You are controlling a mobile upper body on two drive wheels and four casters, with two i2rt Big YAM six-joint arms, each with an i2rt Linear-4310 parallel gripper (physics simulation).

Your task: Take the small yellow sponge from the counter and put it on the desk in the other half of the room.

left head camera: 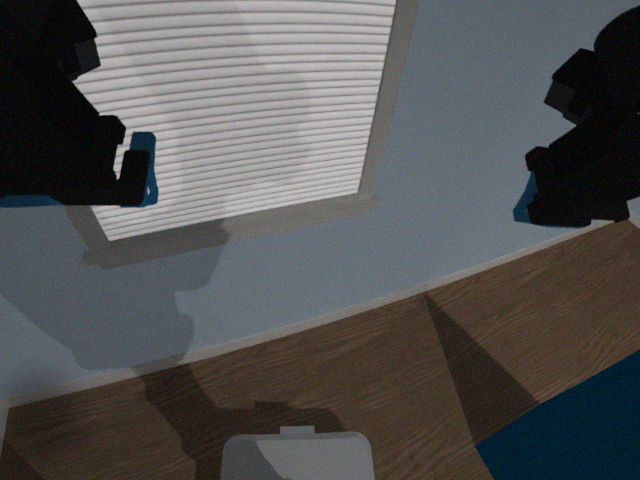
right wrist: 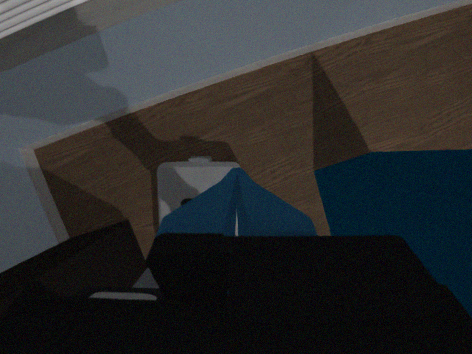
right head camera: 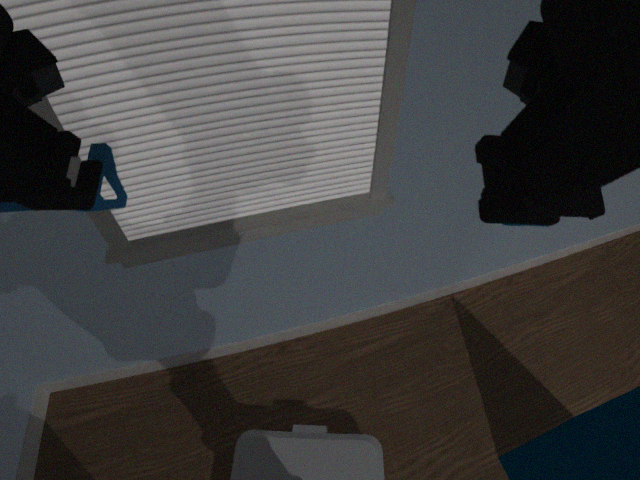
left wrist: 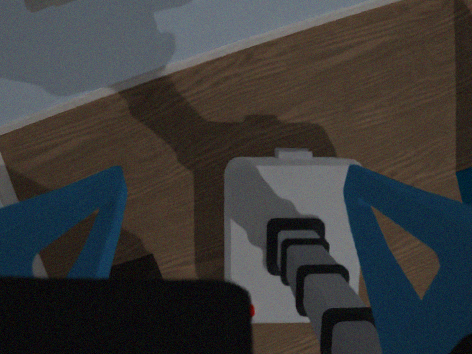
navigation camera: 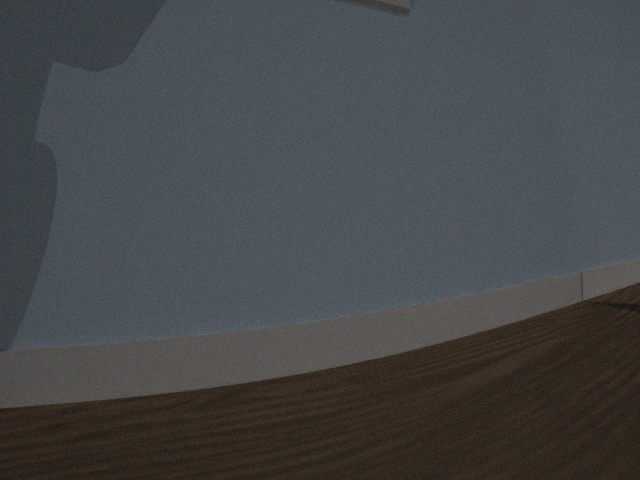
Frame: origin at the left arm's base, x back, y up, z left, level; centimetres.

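Seen in the pictures: left gripper, fingertip midpoint: (left head camera: pixel 114 198) (right head camera: pixel 91 202) (left wrist: pixel 235 178); right gripper, fingertip midpoint: (left head camera: pixel 515 215) (right wrist: pixel 236 175) (right head camera: pixel 487 213).
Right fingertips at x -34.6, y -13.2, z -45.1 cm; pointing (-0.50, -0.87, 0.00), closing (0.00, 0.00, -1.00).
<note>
A point is followed by its place in that frame.
The yellow sponge, the counter's top and the desk's top do not show in any view. My left gripper (left wrist: pixel 235 178) @(x -35.2, y -12.9, z 0.0 cm) is open and empty, its two blue fingers wide apart in the left wrist view above my own light grey base. It also shows at the left of the left head camera view, dark with blue fingers in front of the window. My right gripper (right wrist: pixel 236 175) @(x -34.6, y -13.2, z -45.1 cm) is shut and empty, its blue fingertips together in the right wrist view. It also shows at the right of both head camera views, in front of the wall.
A blue wall (left head camera: pixel 289 279) @(x -85.2, y -94.8, z -19.3 cm) (right head camera: pixel 320 268) @(x -87.1, y -90.0, z -24.9 cm) (navigation camera: pixel 310 180) @(x -85.7, y -107.2, z -20.6 cm) with a blinds-covered window (left head camera: pixel 248 113) @(x -81.1, y -24.5, z -8.4 cm) (right head camera: pixel 248 113) @(x -81.0, y -23.6, z -8.2 cm) stands ahead, above a wood floor (left head camera: pixel 361 361) @(x -68.9, y -141.0, z -55.2 cm) (navigation camera: pixel 361 423) @(x -66.7, y -141.0, z -25.3 cm). A dark blue cabinet-like block (left head camera: pixel 578 428) @(x -18.9, y -81.0, z -104.4 cm) (right head camera: pixel 584 444) @(x -21.1, y -87.8, z -103.7 cm) (right wrist: pixel 400 195) @(x -22.5, y -65.0, z -103.2 cm) stands at the right. A dark block (right wrist: pixel 95 255) @(x 16.3, y -94.5, z 29.7 cm) lies low at the left.
</note>
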